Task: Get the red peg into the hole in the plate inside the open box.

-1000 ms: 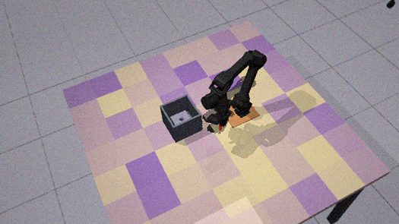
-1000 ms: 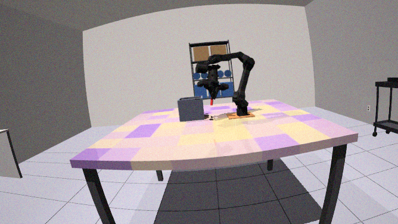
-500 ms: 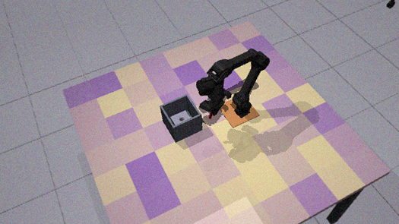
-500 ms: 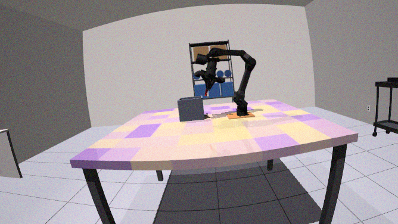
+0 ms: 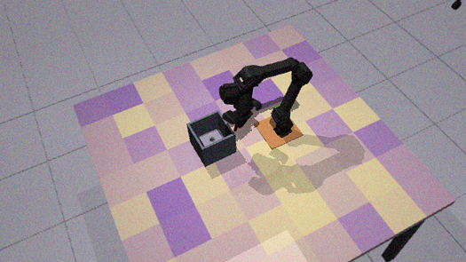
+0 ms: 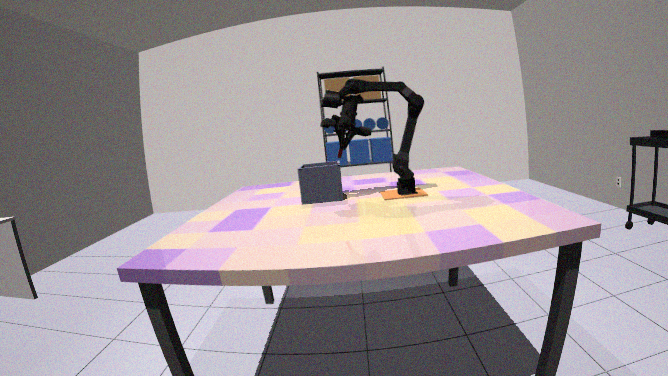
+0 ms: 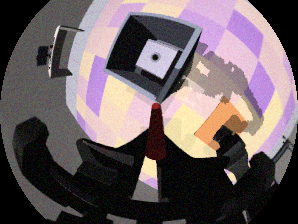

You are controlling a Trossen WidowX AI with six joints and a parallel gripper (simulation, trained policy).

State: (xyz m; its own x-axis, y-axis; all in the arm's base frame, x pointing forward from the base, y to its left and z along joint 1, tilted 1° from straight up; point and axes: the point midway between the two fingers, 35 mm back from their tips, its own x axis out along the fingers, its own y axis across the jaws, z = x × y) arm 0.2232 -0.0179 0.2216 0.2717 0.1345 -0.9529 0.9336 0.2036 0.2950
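My gripper tip is now 15 cm above the pale plate, 10 cm to the left of it and 8 cm short of it. The rest, counted from my gripper tip: red peg 2 cm to the right, 1 cm above.
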